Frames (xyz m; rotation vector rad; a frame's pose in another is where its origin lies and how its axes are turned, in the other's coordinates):
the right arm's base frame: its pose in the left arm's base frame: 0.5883 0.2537 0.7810 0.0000 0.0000 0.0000
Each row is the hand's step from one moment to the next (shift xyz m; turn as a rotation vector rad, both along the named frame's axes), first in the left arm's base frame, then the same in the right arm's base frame.
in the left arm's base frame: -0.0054 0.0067 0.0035 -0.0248 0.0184 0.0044
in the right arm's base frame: -0.0054 0.0067 0.0035 -0.0248 0.0184 0.0044
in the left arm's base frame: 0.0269 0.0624 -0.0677 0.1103 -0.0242 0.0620
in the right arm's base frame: 0.0269 0.0624 -0.0677 0.1103 -0.0242 0.0620
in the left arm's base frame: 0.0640 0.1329 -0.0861 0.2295 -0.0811 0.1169
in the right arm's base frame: 0.0640 0.1329 -0.0861 0.2295 -0.0811 0.1169
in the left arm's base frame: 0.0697 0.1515 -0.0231 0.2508 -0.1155 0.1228
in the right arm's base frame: 0.0697 0.1515 -0.0231 0.2508 -0.1155 0.1228
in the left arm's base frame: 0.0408 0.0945 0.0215 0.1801 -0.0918 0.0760
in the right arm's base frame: 0.0408 0.0945 0.0215 0.1801 -0.0918 0.0760
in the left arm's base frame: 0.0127 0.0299 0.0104 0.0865 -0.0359 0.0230
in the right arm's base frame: 0.0127 0.0299 0.0104 0.0865 -0.0359 0.0230
